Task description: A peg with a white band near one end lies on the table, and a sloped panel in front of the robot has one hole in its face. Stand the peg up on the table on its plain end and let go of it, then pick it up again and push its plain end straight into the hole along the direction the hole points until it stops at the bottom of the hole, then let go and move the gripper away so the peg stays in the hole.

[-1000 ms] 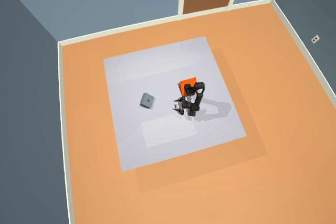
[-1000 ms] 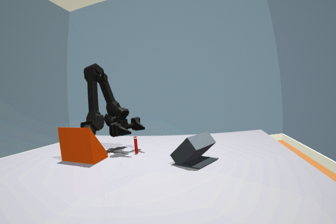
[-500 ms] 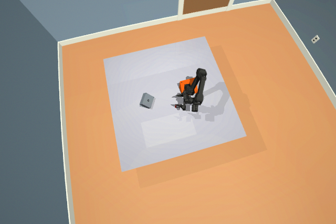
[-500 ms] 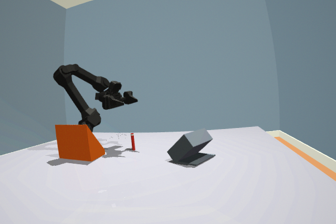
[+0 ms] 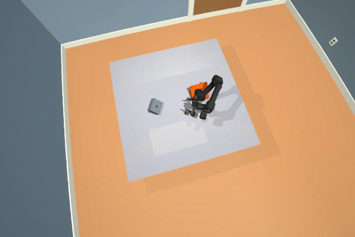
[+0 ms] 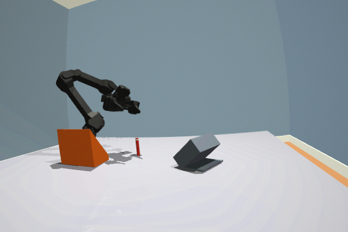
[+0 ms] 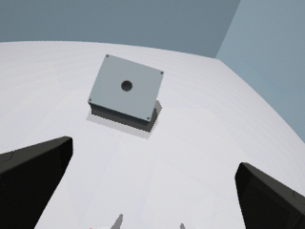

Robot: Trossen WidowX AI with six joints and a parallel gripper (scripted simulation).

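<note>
My gripper tip is now 15 cm above the red peg and 3 cm to the right of it. The rest, counted from my gripper tip: grey sloped panel: 29 cm ahead, 15 cm below, 8 cm to the right.
</note>
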